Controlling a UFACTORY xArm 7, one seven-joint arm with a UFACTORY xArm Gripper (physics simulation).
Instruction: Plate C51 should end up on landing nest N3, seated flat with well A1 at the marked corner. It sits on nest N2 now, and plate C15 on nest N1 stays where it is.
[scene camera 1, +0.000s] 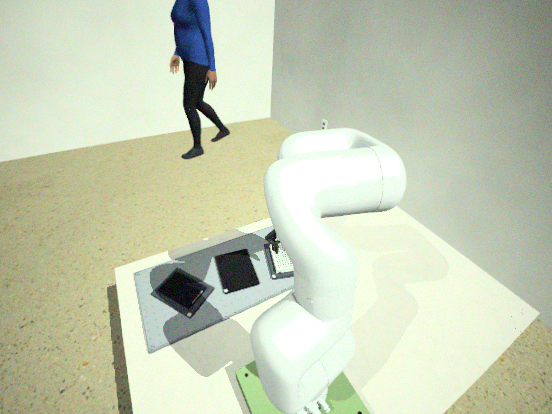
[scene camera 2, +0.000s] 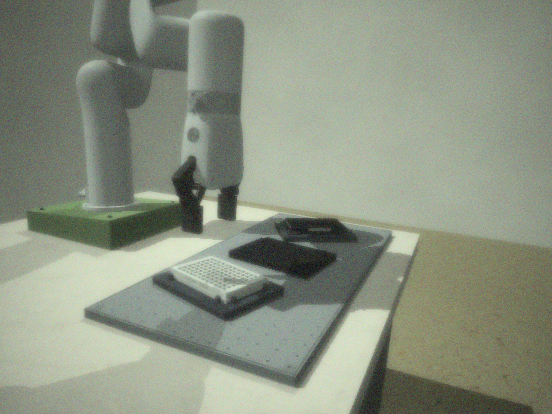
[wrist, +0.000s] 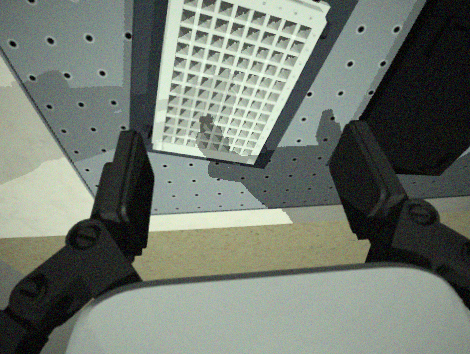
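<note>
Open and holding nothing: my gripper (scene camera 2: 210, 225), visible also in the wrist view as the gripper (wrist: 244, 148). A black nest (scene camera 2: 165, 280) is present, and the wrist view shows the nest (wrist: 148, 31) too.
</note>
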